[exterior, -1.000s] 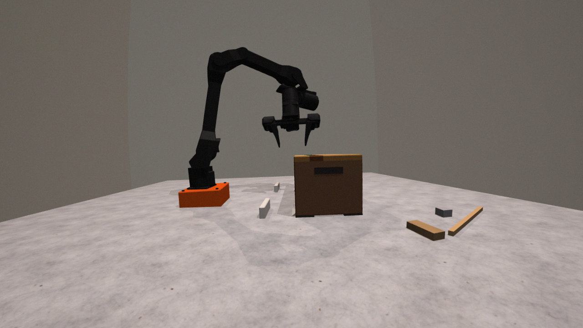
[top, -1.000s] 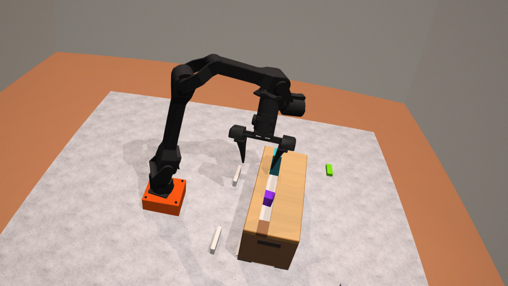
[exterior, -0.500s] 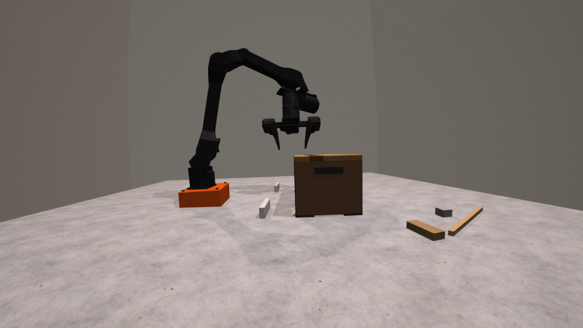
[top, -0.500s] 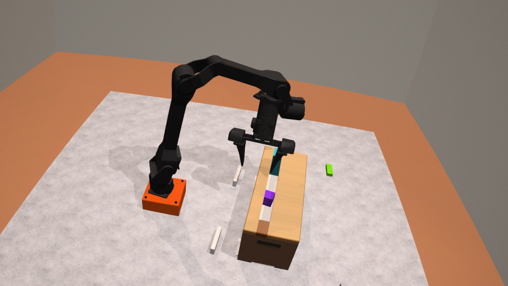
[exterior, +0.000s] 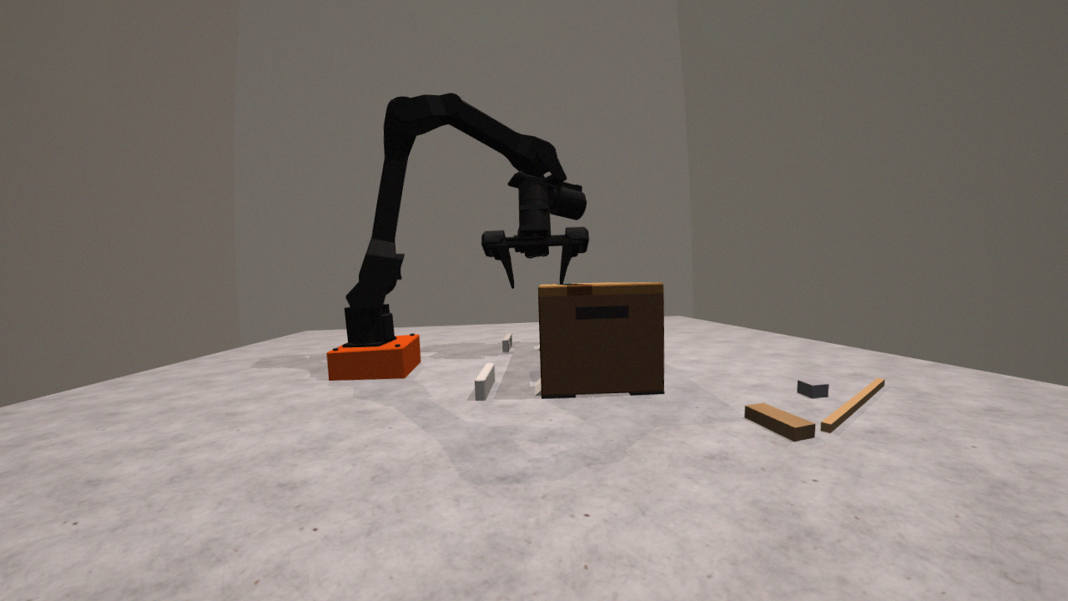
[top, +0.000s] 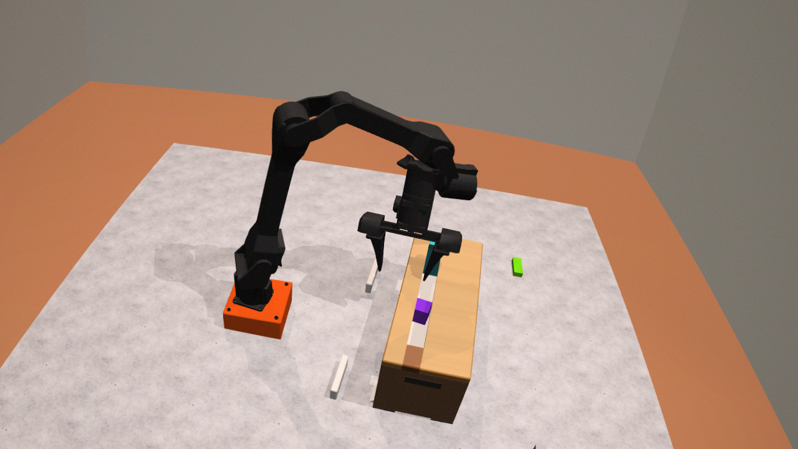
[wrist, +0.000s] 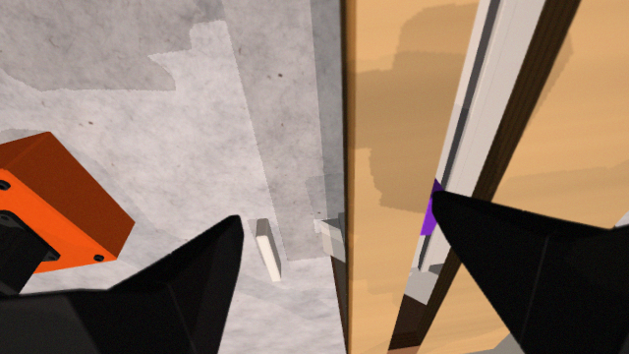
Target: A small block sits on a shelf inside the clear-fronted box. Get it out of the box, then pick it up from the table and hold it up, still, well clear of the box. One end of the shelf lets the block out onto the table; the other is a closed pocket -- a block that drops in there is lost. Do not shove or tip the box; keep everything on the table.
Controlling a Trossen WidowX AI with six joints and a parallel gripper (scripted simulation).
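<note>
The wooden box lies 4 cm ahead of my gripper tip, 3 cm to the right of it and 6 cm below it. From my gripper tip the other things lie so: grey piece: 33 cm ahead, 24 cm to the right, 12 cm below; purple block: 5 cm ahead, 4 cm to the right, 4 cm below.
</note>
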